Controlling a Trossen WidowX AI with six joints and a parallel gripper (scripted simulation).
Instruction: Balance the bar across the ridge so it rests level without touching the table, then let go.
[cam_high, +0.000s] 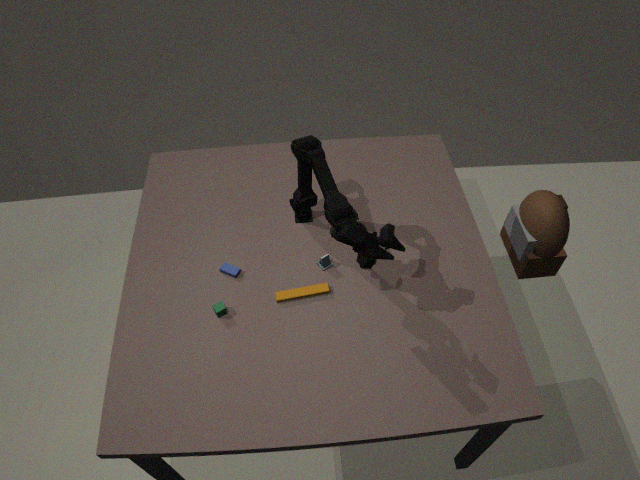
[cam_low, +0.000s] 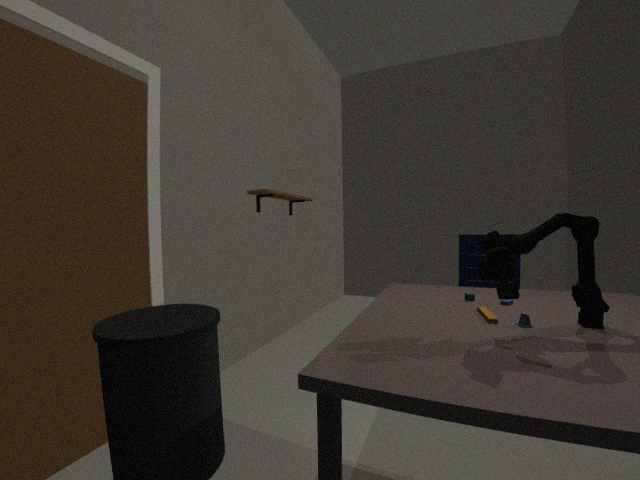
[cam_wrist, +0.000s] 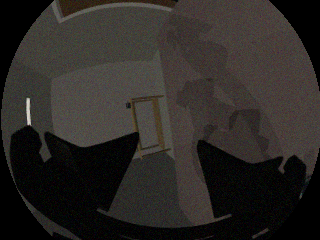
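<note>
My gripper tip is now 300 mm to the left of the yellow bar and 170 mm above it. From my gripper tip the other things lie so: blue flat block 550 mm to the right, 170 mm below, 110 mm behind; green cube 570 mm to the right, 160 mm below, 50 mm ahead.
</note>
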